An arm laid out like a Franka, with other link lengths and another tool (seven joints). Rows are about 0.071 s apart.
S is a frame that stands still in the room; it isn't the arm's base.
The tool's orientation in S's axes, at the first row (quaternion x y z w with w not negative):
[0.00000, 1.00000, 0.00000, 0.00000]
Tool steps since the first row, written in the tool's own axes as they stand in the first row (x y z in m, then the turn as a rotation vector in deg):
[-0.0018, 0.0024, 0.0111, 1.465, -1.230, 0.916]
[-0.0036, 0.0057, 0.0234, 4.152, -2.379, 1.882]
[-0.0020, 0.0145, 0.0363, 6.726, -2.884, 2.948]
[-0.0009, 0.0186, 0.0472, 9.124, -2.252, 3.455]
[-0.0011, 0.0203, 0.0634, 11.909, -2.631, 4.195]
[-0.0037, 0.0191, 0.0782, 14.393, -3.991, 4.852]
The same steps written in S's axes. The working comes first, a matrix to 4 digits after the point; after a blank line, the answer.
The tool's axes in the first row as the columns of a matrix, in S's axes (used below as rounded here):
[-1.0000, 0.0000, 0.0000]
[0.0000, 1.0000, 0.0000]
[0.0000, 0.0000, -1.0000]

[0.0018, 0.0024, -0.0111, -1.465, -1.230, -0.916]
[0.0036, 0.0057, -0.0234, -4.152, -2.379, -1.882]
[0.0020, 0.0145, -0.0363, -6.726, -2.884, -2.948]
[0.0009, 0.0186, -0.0472, -9.124, -2.252, -3.455]
[0.0011, 0.0203, -0.0634, -11.909, -2.631, -4.195]
[0.0037, 0.0191, -0.0782, -14.393, -3.991, -4.852]

